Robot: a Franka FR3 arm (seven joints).
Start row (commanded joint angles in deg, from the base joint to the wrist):
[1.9, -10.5, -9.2, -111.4, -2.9, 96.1, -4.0]
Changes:
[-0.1, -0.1, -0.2, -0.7, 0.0, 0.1, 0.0]
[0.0, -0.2, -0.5, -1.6, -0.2, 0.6, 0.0]
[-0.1, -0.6, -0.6, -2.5, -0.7, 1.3, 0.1]
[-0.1, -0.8, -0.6, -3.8, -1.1, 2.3, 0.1]
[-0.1, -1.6, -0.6, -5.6, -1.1, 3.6, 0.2]
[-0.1, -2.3, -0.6, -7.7, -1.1, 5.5, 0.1]
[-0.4, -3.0, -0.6, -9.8, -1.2, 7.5, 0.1]
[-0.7, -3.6, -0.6, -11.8, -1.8, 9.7, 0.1]
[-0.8, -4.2, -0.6, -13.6, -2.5, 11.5, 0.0]
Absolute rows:
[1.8, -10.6, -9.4, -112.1, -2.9, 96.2, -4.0]
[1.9, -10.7, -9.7, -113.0, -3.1, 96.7, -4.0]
[1.8, -11.1, -9.8, -113.9, -3.6, 97.4, -3.9]
[1.8, -11.3, -9.8, -115.2, -4.0, 98.4, -3.9]
[1.8, -12.1, -9.8, -117.0, -4.0, 99.7, -3.8]
[1.8, -12.8, -9.8, -119.1, -4.0, 101.6, -3.9]
[1.5, -13.5, -9.8, -121.2, -4.1, 103.6, -3.9]
[1.2, -14.1, -9.8, -123.2, -4.7, 105.8, -3.9]
[1.1, -14.7, -9.8, -125.0, -5.4, 107.6, -4.0]

